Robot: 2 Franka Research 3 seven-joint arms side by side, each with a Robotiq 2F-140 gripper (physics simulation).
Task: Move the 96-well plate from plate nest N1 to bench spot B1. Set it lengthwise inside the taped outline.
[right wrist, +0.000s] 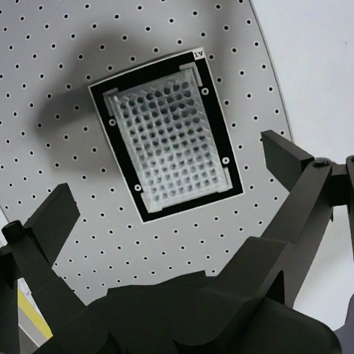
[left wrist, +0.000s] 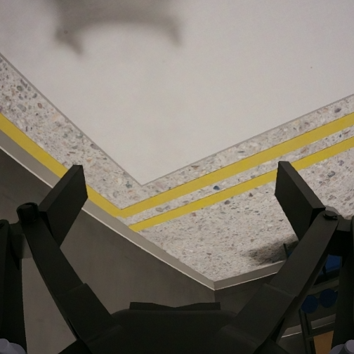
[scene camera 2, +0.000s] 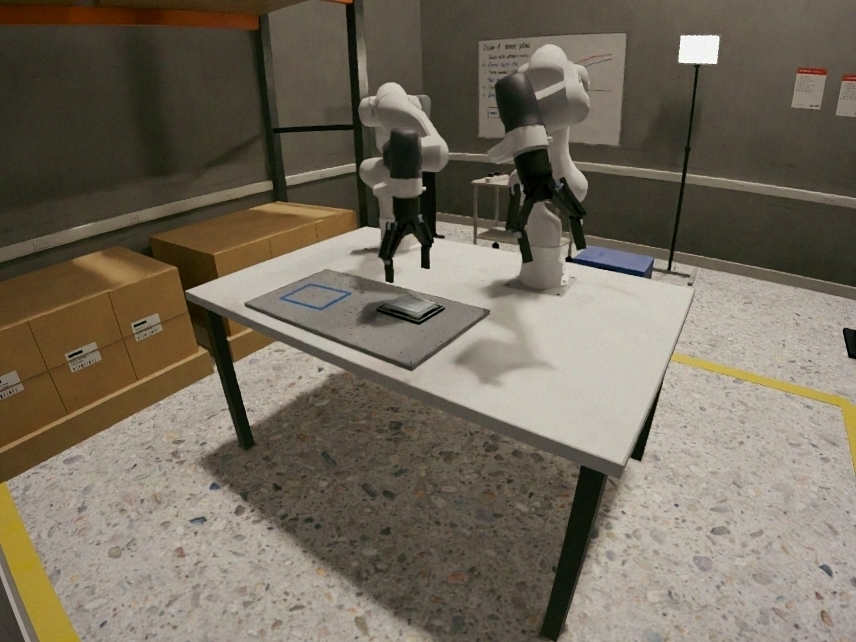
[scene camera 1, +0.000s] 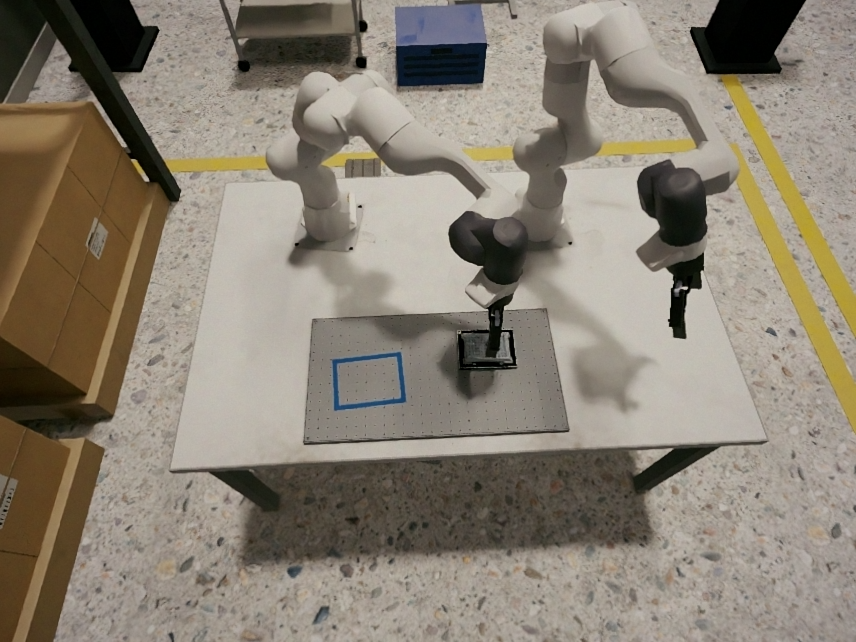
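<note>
The clear 96-well plate [scene camera 1: 475, 346] [scene camera 2: 413, 304] [right wrist: 165, 145] sits in the black nest [scene camera 1: 459, 351] [right wrist: 145, 76] on the grey perforated board. The blue taped outline [scene camera 1: 336, 385] [scene camera 2: 301, 302] is on the board's left part in both scene views, with no plate in it. My right gripper [scene camera 1: 495, 342] [scene camera 2: 407, 270] [right wrist: 165, 174] is open and empty, pointing down above the board near the plate, apart from it. In the right wrist view the plate looks turned, mostly beyond the fingertips. My left gripper [scene camera 1: 678, 330] [scene camera 2: 553, 251] [left wrist: 179, 179] is open and empty, high over the table's right side.
The grey board [scene camera 1: 428, 421] [scene camera 2: 407, 355] [right wrist: 190, 235] lies on the white table [scene camera 1: 242, 290] [scene camera 2: 587, 359] [left wrist: 200, 90]. Cardboard boxes [scene camera 1: 62, 262] [scene camera 2: 117, 338] stand left of the table. A blue chest [scene camera 1: 441, 48] [scene camera 2: 613, 261] and a cart [scene camera 1: 290, 24] stand behind it.
</note>
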